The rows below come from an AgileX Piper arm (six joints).
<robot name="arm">
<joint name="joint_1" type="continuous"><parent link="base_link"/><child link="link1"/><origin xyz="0.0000 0.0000 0.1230" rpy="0.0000 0.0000 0.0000"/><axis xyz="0 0 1"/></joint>
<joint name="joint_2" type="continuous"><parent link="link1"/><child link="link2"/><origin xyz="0.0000 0.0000 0.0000" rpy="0.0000 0.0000 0.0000"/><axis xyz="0 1 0"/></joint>
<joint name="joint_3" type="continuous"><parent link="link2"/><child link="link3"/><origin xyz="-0.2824 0.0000 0.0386" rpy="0.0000 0.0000 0.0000"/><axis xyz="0 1 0"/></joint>
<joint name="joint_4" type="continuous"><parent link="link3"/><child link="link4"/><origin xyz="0.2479 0.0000 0.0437" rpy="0.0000 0.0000 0.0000"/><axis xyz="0.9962 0 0.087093"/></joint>
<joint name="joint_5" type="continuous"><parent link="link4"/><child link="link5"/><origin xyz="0.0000 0.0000 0.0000" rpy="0.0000 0.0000 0.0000"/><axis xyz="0 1 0"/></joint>
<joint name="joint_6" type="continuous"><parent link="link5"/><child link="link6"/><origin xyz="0.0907 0.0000 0.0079" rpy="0.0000 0.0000 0.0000"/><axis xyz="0.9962 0 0.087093"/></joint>
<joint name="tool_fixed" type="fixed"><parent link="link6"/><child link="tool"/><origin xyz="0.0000 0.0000 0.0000" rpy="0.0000 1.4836 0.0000"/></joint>
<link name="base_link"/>
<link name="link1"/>
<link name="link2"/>
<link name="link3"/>
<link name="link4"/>
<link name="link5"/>
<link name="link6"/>
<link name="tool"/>
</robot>
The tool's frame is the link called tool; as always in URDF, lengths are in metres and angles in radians. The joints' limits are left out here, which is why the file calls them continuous.
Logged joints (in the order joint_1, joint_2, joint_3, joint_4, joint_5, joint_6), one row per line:
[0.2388, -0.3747, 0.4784, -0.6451, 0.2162, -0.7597]
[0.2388, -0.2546, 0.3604, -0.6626, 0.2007, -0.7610]
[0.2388, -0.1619, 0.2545, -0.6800, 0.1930, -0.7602]
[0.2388, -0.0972, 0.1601, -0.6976, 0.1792, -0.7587]
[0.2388, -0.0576, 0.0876, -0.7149, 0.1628, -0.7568]
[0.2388, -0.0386, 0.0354, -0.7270, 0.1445, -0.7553]
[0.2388, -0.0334, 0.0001, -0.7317, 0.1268, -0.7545]
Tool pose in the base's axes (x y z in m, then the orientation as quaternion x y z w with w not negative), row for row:
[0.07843, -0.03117, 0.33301, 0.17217, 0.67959, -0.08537, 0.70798]
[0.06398, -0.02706, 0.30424, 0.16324, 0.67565, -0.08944, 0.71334]
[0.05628, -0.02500, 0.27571, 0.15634, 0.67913, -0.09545, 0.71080]
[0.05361, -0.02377, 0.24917, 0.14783, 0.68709, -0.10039, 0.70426]
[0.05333, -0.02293, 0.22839, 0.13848, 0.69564, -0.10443, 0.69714]
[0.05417, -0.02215, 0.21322, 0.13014, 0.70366, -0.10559, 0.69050]
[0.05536, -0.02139, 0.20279, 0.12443, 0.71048, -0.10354, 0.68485]
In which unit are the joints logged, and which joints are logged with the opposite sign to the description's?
The joints are logged in radians. Opposite sign: joint_1, joint_2, joint_3, joint_6.
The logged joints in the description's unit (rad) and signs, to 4 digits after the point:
[-0.2388, 0.3747, -0.4784, -0.6451, 0.2162, 0.7597]
[-0.2388, 0.2546, -0.3604, -0.6626, 0.2007, 0.7610]
[-0.2388, 0.1619, -0.2545, -0.6800, 0.1930, 0.7602]
[-0.2388, 0.0972, -0.1601, -0.6976, 0.1792, 0.7587]
[-0.2388, 0.0576, -0.0876, -0.7149, 0.1628, 0.7568]
[-0.2388, 0.0386, -0.0354, -0.7270, 0.1445, 0.7553]
[-0.2388, 0.0334, -0.0001, -0.7317, 0.1268, 0.7545]

